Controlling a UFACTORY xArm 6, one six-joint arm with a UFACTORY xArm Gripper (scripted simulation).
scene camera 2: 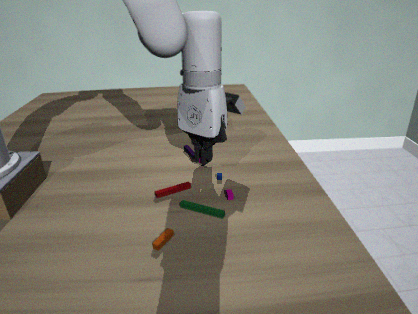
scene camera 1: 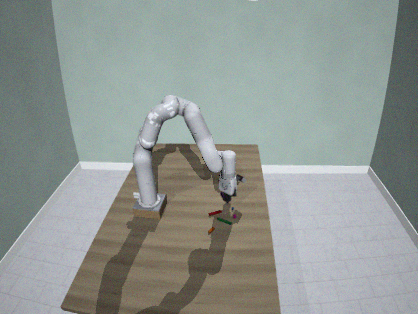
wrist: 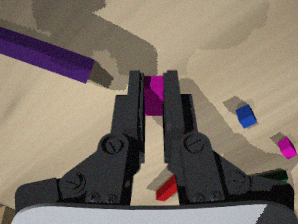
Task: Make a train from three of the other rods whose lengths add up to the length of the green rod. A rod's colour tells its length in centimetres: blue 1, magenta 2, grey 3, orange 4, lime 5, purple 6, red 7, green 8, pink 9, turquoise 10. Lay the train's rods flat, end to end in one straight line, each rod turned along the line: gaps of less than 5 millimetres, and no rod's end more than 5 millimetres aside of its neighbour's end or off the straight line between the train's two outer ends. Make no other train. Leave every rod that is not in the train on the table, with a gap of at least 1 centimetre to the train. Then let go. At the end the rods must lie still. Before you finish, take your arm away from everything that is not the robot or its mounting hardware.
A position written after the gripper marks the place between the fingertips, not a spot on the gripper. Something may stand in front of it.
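Gripper [scene camera 2: 203, 161]. Visible in the wrist view too: the gripper [wrist: 153, 90]. Magenta rod [wrist: 153, 85].
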